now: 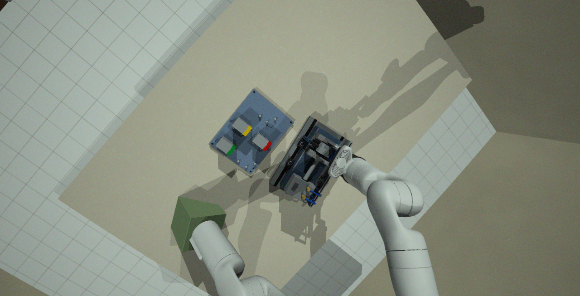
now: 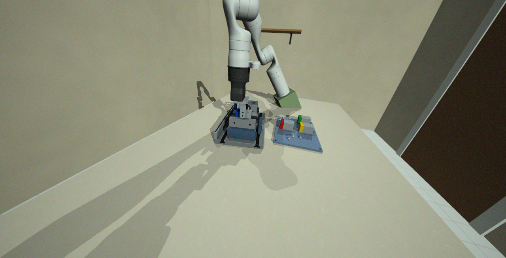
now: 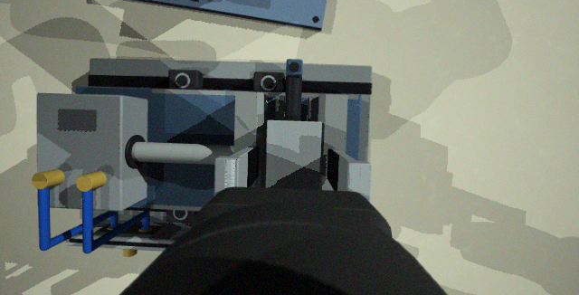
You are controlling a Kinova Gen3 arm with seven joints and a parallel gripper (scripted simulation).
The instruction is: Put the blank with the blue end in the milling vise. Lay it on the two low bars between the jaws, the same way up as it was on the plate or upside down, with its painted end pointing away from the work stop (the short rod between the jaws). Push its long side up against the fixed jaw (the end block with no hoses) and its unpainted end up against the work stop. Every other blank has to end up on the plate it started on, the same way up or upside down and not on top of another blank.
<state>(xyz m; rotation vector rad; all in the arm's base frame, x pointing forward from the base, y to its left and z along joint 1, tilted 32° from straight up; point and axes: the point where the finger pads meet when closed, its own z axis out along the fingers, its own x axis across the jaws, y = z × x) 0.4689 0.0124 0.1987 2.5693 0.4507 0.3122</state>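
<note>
Right now the blue-ended blank is 20 mm below my hand. The rest, counted from my hand: work stop: 40 mm to the left, 30 mm below, 10 mm behind; moving jaw: 40 mm below, 30 mm behind, 10 mm to the right; fixed jaw: 40 mm below, 30 mm ahead, 10 mm to the left.
</note>
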